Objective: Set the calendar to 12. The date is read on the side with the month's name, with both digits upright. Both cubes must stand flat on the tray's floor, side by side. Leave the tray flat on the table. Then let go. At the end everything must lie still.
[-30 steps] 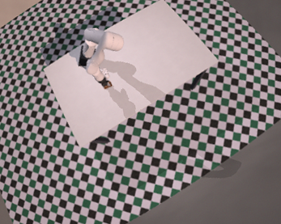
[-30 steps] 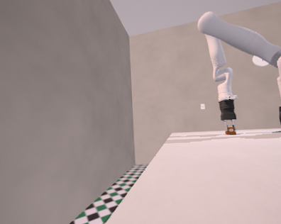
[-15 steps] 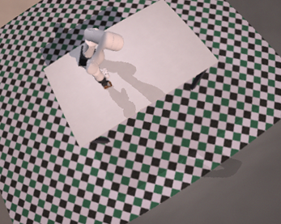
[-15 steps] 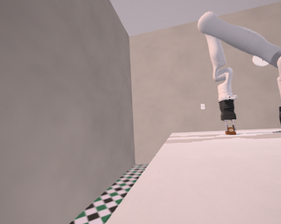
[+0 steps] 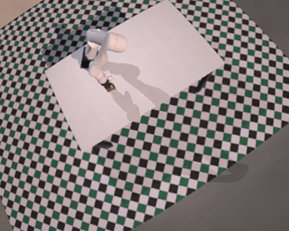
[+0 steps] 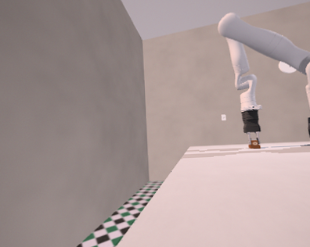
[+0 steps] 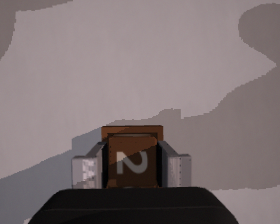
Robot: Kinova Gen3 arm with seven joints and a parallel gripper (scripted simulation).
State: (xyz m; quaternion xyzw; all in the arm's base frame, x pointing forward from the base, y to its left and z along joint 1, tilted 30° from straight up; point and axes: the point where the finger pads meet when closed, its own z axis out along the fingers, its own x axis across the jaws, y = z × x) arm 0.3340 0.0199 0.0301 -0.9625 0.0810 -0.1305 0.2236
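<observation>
Right now the brown cube is 10 mm below my hand. From my hand the other things lie so: brown wooden tray: 20 mm to the right, 30 mm below.
</observation>
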